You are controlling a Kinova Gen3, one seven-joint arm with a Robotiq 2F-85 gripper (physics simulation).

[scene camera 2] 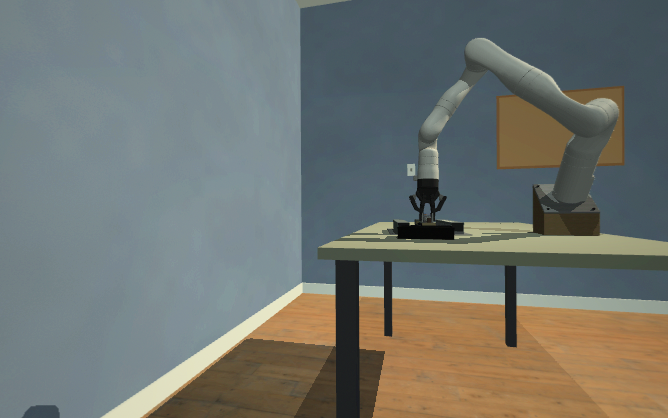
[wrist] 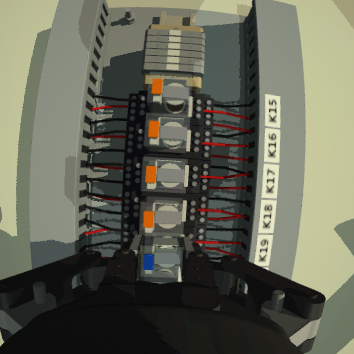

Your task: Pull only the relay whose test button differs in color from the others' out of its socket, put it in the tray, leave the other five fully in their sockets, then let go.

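Places are measured from the arm's base along level axes (x ahead, y left, z up), in centimetres.
Pixels of known places: gripper, between the fingertips: (wrist: 161, 247); arm's base, origin of its link: (scene camera 2: 567, 194).
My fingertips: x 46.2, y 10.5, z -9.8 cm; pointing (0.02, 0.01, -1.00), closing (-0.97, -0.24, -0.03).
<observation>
For each thing: its top centre in the pictures, then the offset to it from my fingertips. Level surfaces: height alone.
- relay with the blue test button, centre of its top: (wrist: 157, 299) dx -0.5, dy +2.5, dz +3.3 cm
- grey terminal block, centre of its top: (wrist: 173, 52) dx +3.4, dy -14.6, dz +1.0 cm
- low black box, centre of its top: (scene camera 2: 425, 226) dx -0.8, dy +18.0, dz -0.2 cm
- table, height of its surface: dz -3.9 cm
The relay with the blue test button (wrist: 160, 265) is the nearest relay in the wrist view, level with the K19 label. My gripper (scene camera 2: 427, 218) (wrist: 161, 247) points straight down, with its fingertips closed on the left and right sides of this relay. The relay's lower part and its socket are hidden, so its seating depth cannot be told. Four relays with orange buttons, (wrist: 170, 95) (wrist: 170, 134) (wrist: 166, 174) (wrist: 165, 214), stand in their sockets in a row ahead of it. The sixth relay does not show in the wrist view. I cannot pick out the tray with certainty.
Grey slotted wire ducts (wrist: 55, 150) (wrist: 282, 165) flank the row, with red and black wires running to the sockets. A grey terminal block (wrist: 174, 50) stands at the far end. A low black box (scene camera 2: 425, 232) is on the table (scene camera 2: 500, 252), in front of the gripper in the scene view.
</observation>
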